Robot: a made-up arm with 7 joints. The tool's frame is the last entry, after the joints.
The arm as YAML. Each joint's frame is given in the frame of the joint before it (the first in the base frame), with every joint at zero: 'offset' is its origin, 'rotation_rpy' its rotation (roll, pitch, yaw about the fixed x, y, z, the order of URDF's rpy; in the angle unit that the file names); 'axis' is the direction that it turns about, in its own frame. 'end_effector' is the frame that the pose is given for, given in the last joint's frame.
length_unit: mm
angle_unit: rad
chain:
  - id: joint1
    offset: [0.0, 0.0, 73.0]
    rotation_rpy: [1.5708, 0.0, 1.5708]
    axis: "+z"
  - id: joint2
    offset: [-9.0, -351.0, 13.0]
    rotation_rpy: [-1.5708, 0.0, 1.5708]
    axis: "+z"
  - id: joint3
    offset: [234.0, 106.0, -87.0]
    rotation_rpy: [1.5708, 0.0, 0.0]
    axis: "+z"
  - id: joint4
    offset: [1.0, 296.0, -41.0]
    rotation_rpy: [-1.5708, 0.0, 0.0]
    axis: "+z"
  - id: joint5
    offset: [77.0, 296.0, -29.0]
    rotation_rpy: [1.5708, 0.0, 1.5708]
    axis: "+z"
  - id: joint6
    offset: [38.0, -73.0, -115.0]
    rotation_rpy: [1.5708, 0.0, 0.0]
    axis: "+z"
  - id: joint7
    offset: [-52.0, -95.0, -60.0]
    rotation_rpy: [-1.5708, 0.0, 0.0]
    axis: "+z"
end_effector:
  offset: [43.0, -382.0, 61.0]
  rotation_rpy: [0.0, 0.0, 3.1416]
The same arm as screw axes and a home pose.
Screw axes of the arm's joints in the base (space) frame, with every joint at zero. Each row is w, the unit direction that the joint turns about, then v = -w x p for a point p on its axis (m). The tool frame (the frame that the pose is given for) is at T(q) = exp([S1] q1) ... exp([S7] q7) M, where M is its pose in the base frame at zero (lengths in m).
S1: w 1 0 0 v 0 0.073 0
S2: w 0 -1 0 v -0.278 0 -0.013
S3: w 1 0 0 v 0 -0.044 -0.078
S4: w 0 -1 0 v -0.043 0 0.134
S5: w 0 0 1 v -0.189 0.43 0
S6: w 0 1 0 v 0.081 0 -0.468
S7: w 0 0 1 v -0.176 0.416 0
M =
1 -0.000007 0 -0.459
0.000007 1 0 0.206
0 0 1 -0.115
0 0 0 1

